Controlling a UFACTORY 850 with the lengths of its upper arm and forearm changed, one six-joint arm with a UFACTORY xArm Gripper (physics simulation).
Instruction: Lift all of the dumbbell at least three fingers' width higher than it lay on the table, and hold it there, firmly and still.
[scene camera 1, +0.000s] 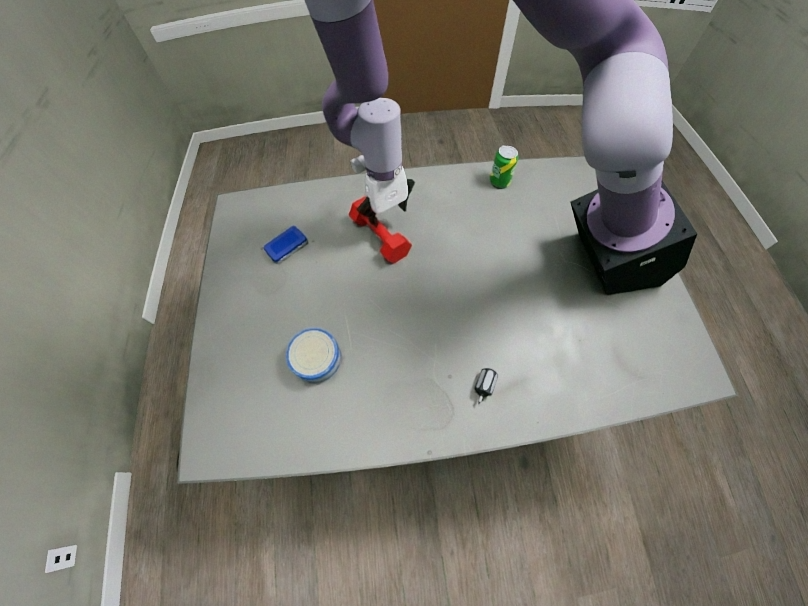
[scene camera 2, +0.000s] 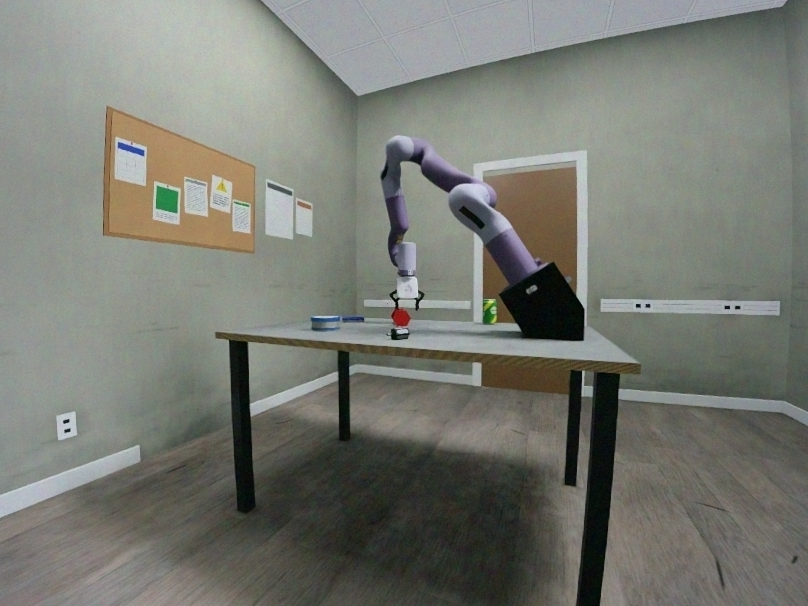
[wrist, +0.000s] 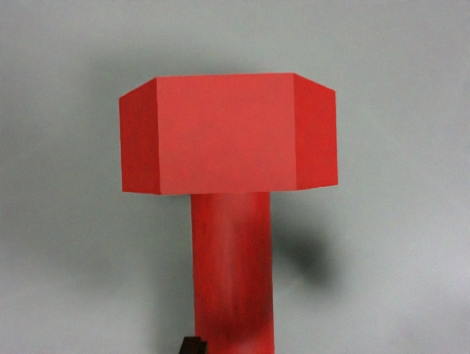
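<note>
The red dumbbell (scene camera 1: 379, 232) (scene camera 2: 400, 317) (wrist: 227, 135) lies on the grey table (scene camera 1: 391, 417) (scene camera 2: 456, 348), with a hexagonal head at each end of its bar. My gripper (scene camera 1: 390, 215) (scene camera 2: 407, 307) points down over the dumbbell's bar, close above it and nearer the far head. Its black fingers stand apart, open. In the wrist view one head and part of the bar show large, and one dark fingertip shows at the bottom edge, at the bar's left side. The other fingertip does not show there, and whether a finger touches the bar cannot be told.
A blue box-like object (scene camera 1: 285, 243) (scene camera 2: 353, 318) lies left of the dumbbell. A round blue-rimmed tin (scene camera 1: 313, 352) (scene camera 2: 325, 322) and a small black-and-silver object (scene camera 1: 485, 382) (scene camera 2: 399, 333) are nearer the front. A green can (scene camera 1: 503, 167) (scene camera 2: 489, 311) stands at the back, near the black base (scene camera 1: 639, 260) (scene camera 2: 548, 309).
</note>
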